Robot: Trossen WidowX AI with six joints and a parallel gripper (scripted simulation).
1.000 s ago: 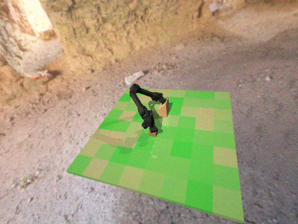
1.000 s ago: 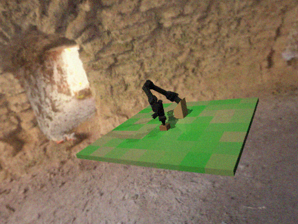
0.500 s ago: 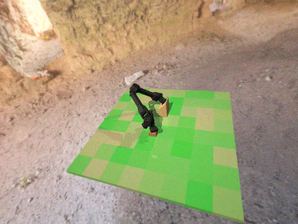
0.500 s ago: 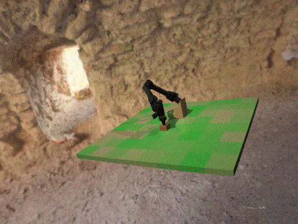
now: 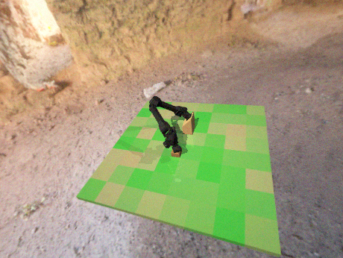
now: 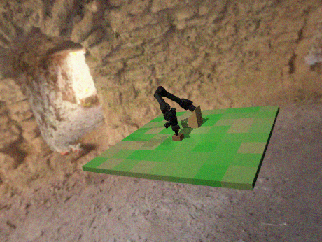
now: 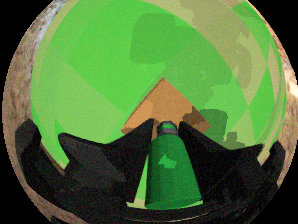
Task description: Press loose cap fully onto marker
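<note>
The green cap is 5 cm above my gripper tip, 1 cm to the left of it and 1 cm behind it. From my gripper tip the other things lie so: holder block (2 cm below, 1 cm to the left, 1 cm behind).
</note>
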